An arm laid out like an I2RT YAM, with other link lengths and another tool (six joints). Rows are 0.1 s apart.
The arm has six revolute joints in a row. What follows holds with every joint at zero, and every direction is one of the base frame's. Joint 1 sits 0.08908 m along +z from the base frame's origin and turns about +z. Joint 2 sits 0.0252 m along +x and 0.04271 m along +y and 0.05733 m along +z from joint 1 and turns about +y. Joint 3 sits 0.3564 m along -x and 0.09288 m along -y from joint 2 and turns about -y. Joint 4 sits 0.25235 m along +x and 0.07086 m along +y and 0.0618 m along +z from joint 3 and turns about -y. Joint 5 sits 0.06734 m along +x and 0.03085 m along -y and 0.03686 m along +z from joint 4 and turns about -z. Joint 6 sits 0.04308 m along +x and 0.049 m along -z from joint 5 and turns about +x. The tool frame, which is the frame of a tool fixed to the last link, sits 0.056 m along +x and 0.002 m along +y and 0.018 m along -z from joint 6; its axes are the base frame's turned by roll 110.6, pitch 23.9 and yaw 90 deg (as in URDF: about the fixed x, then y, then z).
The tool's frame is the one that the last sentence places.
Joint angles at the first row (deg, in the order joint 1, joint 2, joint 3, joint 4, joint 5, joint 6):
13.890, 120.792, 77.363, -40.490, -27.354, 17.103
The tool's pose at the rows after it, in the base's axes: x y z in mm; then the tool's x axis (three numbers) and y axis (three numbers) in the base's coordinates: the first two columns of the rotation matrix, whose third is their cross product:
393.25 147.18 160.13 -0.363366 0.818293 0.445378 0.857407 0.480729 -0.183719
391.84 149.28 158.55 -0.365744 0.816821 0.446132 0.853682 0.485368 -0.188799
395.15 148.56 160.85 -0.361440 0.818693 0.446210 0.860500 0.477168 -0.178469
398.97 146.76 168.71 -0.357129 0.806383 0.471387 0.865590 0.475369 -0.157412
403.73 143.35 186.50 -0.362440 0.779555 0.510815 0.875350 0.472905 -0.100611
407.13 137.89 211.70 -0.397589 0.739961 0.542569 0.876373 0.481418 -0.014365
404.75 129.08 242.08 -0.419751 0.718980 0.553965 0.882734 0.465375 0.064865
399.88 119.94 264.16 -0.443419 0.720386 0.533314 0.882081 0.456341 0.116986
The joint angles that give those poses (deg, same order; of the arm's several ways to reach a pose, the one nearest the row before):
14.786, 121.493, 76.095, -39.419, -27.310, 18.064
15.114, 121.666, 75.984, -39.440, -27.310, 18.065
14.874, 121.558, 76.402, -39.179, -27.376, 18.480
14.152, 121.142, 77.275, -39.681, -29.168, 18.436
12.950, 119.503, 78.126, -39.659, -32.337, 18.348
11.529, 116.923, 79.024, -39.660, -35.878, 17.059
10.021, 113.011, 79.176, -39.637, -38.129, 17.081
8.929, 109.732, 79.176, -40.140, -38.064, 16.338

